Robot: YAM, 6 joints.
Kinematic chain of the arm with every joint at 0, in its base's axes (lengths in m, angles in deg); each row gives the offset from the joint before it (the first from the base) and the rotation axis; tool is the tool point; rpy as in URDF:
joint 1: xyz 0 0 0.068 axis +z
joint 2: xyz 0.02 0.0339 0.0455 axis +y
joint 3: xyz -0.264 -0.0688 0 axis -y
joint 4: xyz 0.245 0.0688 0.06 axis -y
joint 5: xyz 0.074 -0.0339 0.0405 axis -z
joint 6: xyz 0.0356 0 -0.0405 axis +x
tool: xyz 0 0 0 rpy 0 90 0
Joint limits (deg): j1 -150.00..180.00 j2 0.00..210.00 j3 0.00..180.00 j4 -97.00..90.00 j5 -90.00..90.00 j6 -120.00..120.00
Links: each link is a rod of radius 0.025 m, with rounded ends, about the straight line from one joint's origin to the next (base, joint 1, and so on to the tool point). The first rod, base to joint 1, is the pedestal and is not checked.
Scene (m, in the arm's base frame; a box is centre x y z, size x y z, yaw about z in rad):
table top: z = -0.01
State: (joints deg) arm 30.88 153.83 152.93 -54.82 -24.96 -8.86
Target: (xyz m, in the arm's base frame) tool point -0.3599 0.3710 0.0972
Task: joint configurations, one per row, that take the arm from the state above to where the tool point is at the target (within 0.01 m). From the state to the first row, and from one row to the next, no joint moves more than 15 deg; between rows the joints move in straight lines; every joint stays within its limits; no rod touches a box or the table.
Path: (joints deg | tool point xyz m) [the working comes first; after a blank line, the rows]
Joints at the target: 132.10 155.42 136.72 -68.46 -30.94 -8.86
Straight joint move there: clear.

1: 45.34 154.06 150.61 -56.77 -25.81 -8.86 | 0.3814 0.4080 0.1821
2: 59.80 154.28 148.30 -58.72 -26.67 -8.86 | 0.2644 0.4860 0.1666
3: 74.26 154.51 145.98 -60.67 -27.52 -8.86 | 0.1325 0.5309 0.1514
4: 88.72 154.74 143.67 -62.62 -28.38 -8.86 | -0.0048 0.5405 0.1369
5: 103.18 154.97 141.35 -64.57 -29.23 -8.86 | -0.1384 0.5149 0.1230
6: 117.64 155.19 139.04 -66.51 -30.09 -8.86 | -0.2594 0.4568 0.1098
7: 132.10 155.42 136.72 -68.46 -30.94 -8.86 | -0.3599 0.3710 0.0972

